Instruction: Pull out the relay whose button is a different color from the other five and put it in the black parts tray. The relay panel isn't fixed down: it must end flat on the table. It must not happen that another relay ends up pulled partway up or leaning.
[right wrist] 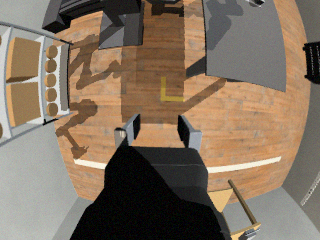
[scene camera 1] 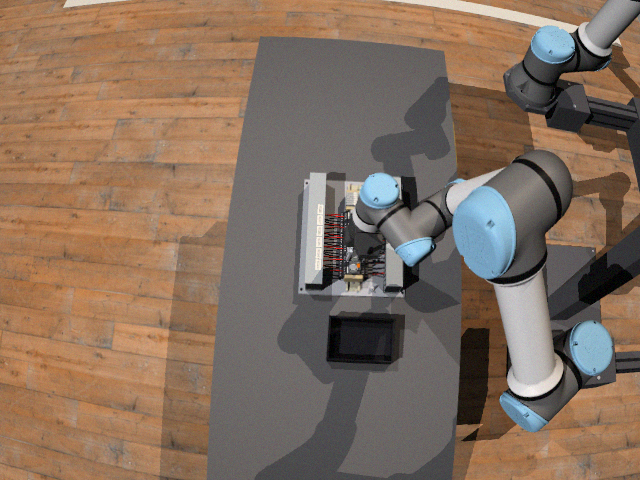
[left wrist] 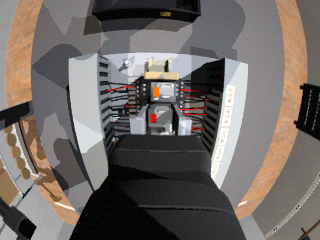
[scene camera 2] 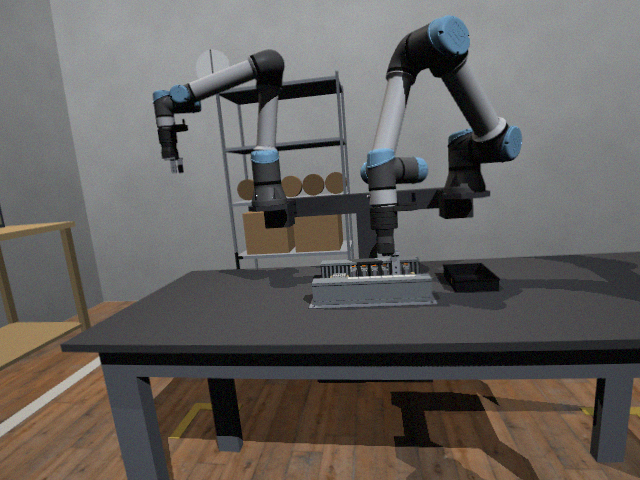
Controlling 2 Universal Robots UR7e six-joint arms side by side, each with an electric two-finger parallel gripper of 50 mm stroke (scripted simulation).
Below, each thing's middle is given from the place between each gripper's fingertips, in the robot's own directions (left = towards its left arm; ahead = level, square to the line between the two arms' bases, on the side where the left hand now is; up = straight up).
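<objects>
My left gripper (scene camera 2: 395,273) is 1 cm short of the relay panel (scene camera 1: 316,239), 7 cm to the left of it and 3 cm above it. I also see the black parts tray (scene camera 1: 367,340), which is 3 cm behind my left hand, 21 cm to the left of it and 4 cm below it.
My right gripper is 38 cm above the relay panel, 47 cm short of it and 84 cm to the right of it. Counted from my right hand, the black parts tray is 43 cm ahead, 112 cm to the left and 40 cm below.
</objects>
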